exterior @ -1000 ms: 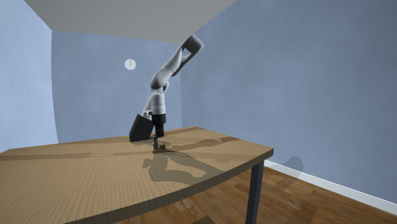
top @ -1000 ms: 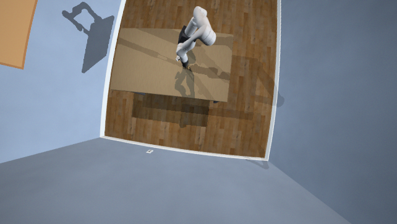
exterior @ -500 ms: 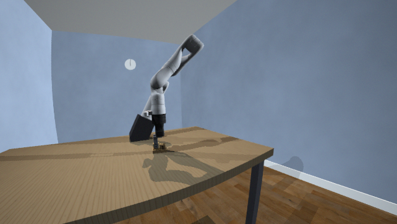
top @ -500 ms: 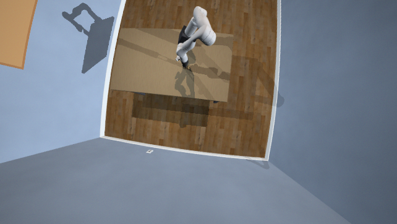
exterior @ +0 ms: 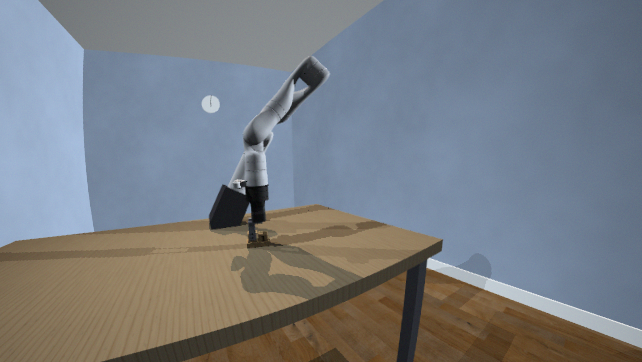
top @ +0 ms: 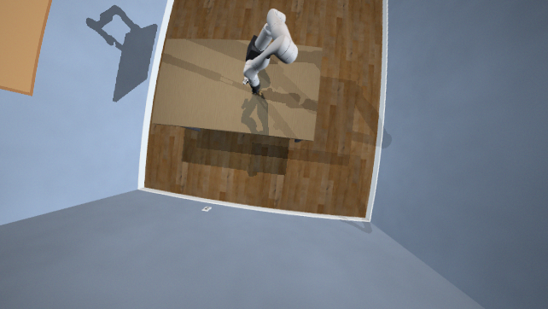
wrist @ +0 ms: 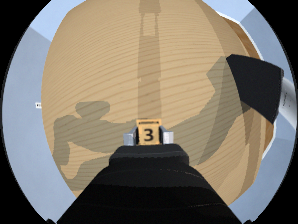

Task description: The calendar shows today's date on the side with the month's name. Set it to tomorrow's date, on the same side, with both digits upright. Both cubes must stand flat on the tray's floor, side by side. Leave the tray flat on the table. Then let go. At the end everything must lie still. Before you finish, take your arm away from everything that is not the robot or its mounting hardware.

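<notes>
Right now my hand is 3 cm above the wooden calendar tray and 2 cm to the right of it.
</notes>
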